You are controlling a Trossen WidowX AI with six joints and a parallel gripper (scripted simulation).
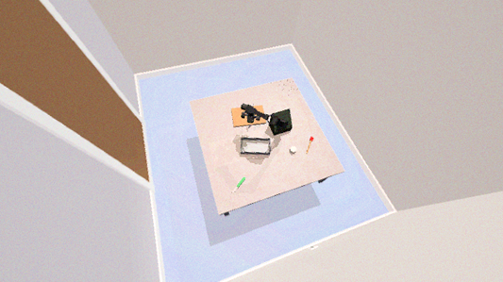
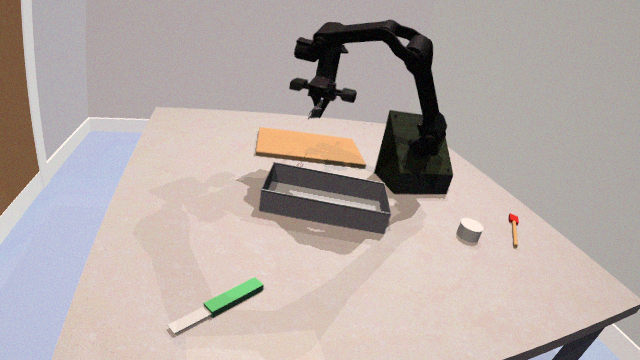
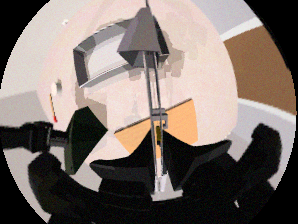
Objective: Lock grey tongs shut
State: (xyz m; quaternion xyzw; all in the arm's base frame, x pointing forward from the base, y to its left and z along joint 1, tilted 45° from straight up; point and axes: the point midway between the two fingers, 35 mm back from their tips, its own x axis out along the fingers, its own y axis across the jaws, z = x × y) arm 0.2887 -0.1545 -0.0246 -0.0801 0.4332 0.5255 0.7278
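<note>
Right now my gripper tip is 16 cm to the left of the wooden board, 15 cm above it and 5 cm past it. From my gripper tip the other things lie so: red-headed tool (52 cm behind, 41 cm to the left, 15 cm below); grey roasting tin (22 cm to the left, 13 cm below, 4 cm ahead); white puck (41 cm to the left, 31 cm behind, 14 cm below).
</note>
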